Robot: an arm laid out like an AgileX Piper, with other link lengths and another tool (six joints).
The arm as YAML. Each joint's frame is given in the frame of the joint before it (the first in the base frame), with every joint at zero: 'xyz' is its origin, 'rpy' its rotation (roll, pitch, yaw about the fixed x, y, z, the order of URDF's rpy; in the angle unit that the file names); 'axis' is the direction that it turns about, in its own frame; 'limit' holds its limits. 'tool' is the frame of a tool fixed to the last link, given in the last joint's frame.
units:
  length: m
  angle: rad
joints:
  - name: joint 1
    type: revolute
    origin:
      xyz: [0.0, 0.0, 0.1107]
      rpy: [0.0, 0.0, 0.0]
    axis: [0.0, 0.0, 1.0]
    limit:
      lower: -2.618
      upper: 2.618
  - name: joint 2
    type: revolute
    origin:
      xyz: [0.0, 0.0, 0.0]
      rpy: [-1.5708, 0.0, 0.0]
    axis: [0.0, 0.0, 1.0]
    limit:
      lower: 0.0
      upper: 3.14
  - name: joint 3
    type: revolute
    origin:
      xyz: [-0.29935, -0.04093, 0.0]
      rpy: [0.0, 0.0, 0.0]
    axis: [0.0, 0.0, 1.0]
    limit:
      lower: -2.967
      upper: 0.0
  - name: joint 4
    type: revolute
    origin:
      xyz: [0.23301, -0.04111, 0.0]
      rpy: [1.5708, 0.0, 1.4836]
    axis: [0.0, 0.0, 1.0]
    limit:
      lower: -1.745
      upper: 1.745
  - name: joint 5
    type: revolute
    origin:
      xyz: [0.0, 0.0, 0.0]
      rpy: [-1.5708, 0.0, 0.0]
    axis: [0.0, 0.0, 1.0]
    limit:
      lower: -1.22
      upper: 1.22
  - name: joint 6
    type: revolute
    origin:
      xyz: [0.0, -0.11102, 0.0]
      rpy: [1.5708, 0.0, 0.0]
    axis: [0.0, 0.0, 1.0]
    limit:
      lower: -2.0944
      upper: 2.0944
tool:
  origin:
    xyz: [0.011, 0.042, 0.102]
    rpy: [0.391, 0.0, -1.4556]
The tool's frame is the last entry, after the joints.
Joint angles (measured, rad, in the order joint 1, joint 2, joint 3, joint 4, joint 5, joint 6), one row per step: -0.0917 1.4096 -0.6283 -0.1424 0.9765 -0.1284; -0.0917 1.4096 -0.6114 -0.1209 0.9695 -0.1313; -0.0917 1.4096 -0.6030 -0.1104 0.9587 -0.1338; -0.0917 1.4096 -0.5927 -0.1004 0.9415 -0.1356; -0.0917 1.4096 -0.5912 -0.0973 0.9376 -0.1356; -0.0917 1.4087 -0.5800 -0.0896 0.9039 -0.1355; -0.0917 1.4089 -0.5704 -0.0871 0.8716 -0.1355; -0.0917 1.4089 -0.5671 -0.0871 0.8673 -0.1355; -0.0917 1.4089 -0.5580 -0.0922 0.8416 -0.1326; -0.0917 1.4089 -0.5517 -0.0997 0.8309 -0.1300; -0.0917 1.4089 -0.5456 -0.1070 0.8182 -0.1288; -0.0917 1.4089 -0.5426 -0.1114 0.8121 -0.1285; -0.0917 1.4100 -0.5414 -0.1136 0.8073 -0.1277; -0.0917 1.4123 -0.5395 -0.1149 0.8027 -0.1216; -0.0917 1.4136 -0.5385 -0.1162 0.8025 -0.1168
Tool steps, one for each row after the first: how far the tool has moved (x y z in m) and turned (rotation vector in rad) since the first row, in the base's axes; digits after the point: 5 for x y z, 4 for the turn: -0.00394 0.00448 -0.00258 0.0182 0.0086 -0.0103; -0.00441 0.00659 -0.00410 0.0270 0.0058 -0.0137; -0.00419 0.00861 -0.00615 0.0352 -0.0017 -0.0171; -0.00380 0.00919 -0.00647 0.0376 -0.0043 -0.0188; -0.00037 0.01066 -0.00910 0.0435 -0.0282 -0.0213; 0.00310 0.01113 -0.01155 0.0454 -0.0508 -0.0205; 0.00282 0.01121 -0.01219 0.0456 -0.0518 -0.0202; 0.00494 0.01047 -0.01439 0.0421 -0.0682 -0.0174; 0.00480 0.00937 -0.01578 0.0371 -0.0722 -0.0138; 0.00510 0.00829 -0.01716 0.0324 -0.0783 -0.0087; 0.00518 0.00762 -0.01783 0.0296 -0.0811 -0.0053; 0.00566 0.00730 -0.01833 0.0282 -0.0835 -0.0040; 0.00600 0.00723 -0.01911 0.0273 -0.0844 -0.0088; 0.00575 0.00713 -0.01950 0.0263 -0.0827 -0.0126
